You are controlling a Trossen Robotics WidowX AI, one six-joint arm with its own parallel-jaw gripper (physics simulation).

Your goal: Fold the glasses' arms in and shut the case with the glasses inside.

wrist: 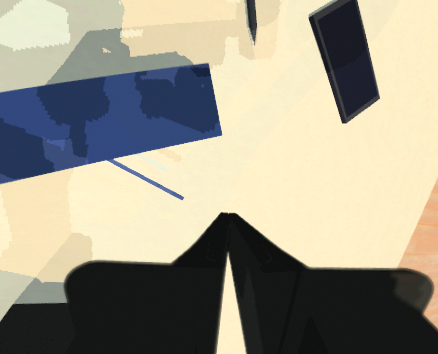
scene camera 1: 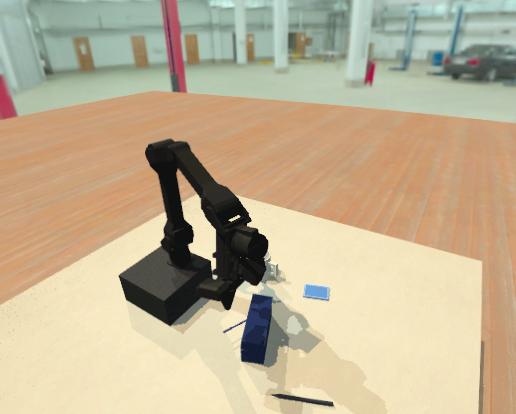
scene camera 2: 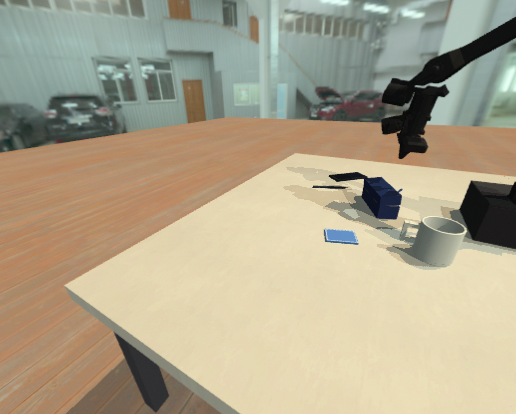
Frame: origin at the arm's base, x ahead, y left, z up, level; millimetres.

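Seen in the pictures: gripper, fingertip midpoint: [wrist: 227, 220] [scene camera 1: 227, 309] [scene camera 2: 400, 158]; arm's base at its link origin: [scene camera 1: 180, 260].
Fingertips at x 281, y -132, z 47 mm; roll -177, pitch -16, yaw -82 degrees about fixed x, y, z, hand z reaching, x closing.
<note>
Pixels of each thing's top centre, then the offset from my fingertips to it. "*": a spot on its surface instead.
- grey mug at a spot on its surface: [scene camera 2: 437, 242] * dy +342, dx -84, dz -92 mm
- small blue card at its top centre: [scene camera 2: 340, 235] [scene camera 1: 316, 291] dy +314, dx +113, dz -147 mm
- dark pen at its top centre: [scene camera 1: 301, 398] [scene camera 2: 330, 186] dy -32, dx +214, dz -143 mm
- black phone-like slab at its top centre: [wrist: 350, 61] [scene camera 2: 348, 175] dy -198, dx +172, dz -144 mm
The dark blue case [scene camera 1: 257, 330] [scene camera 2: 381, 197] [wrist: 125, 120] stands on the table with its lid down over the base; a thin line between lid and base shows at its end in scene camera 2. A thin blue rod, which looks like one arm of the glasses [scene camera 1: 235, 326] [scene camera 2: 400, 190] [wrist: 150, 181], sticks out from the case's side facing the robot. The rest of the glasses is hidden. My gripper [scene camera 1: 228, 307] [scene camera 2: 401, 157] [wrist: 227, 220] is shut and empty. It hangs above the table, on the rod's side of the case, apart from both.
A grey mug [scene camera 1: 274, 270] [scene camera 2: 437, 242] stands near the case, partly behind the arm in scene camera 1. A small blue card [scene camera 1: 316, 292] [scene camera 2: 341, 236], a dark pen [scene camera 1: 305, 400] [scene camera 2: 330, 187] [wrist: 252, 22] and a black phone-like slab [scene camera 2: 346, 176] [wrist: 345, 60] lie on the table.
</note>
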